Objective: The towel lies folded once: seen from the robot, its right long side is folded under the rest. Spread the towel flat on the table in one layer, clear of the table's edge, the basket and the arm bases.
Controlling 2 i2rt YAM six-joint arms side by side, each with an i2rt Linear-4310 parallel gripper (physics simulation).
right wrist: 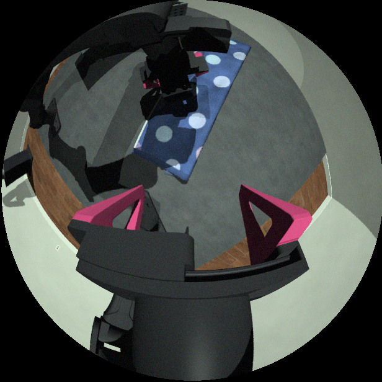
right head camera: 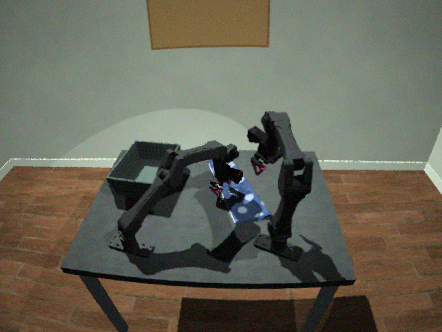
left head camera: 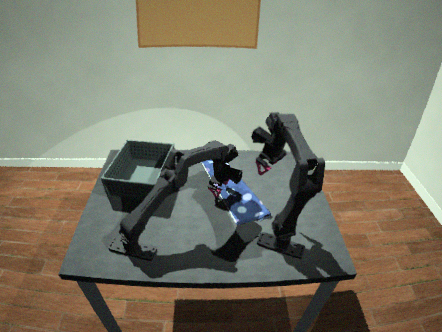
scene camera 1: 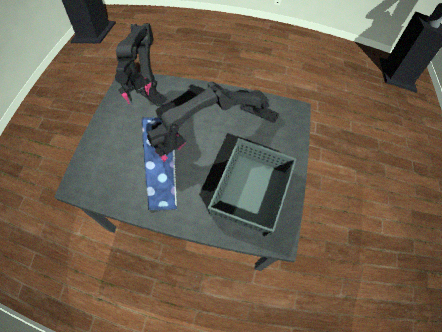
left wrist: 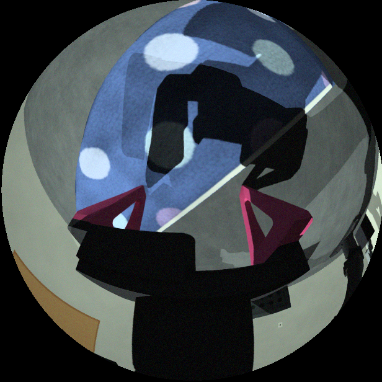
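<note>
The blue towel with pale dots lies as a long narrow strip on the table. A pale line runs along its long side nearest the basket. My left gripper is open and empty above that side, one finger over the towel and one beyond its pale edge in the left wrist view. The left arm hides part of the towel. My right gripper is open and empty, raised off the table and away from the towel.
The grey-green basket stands on the table, at the back left in the head views and at the right in the scene view. The two arm bases stand near the table's front edge in the head views.
</note>
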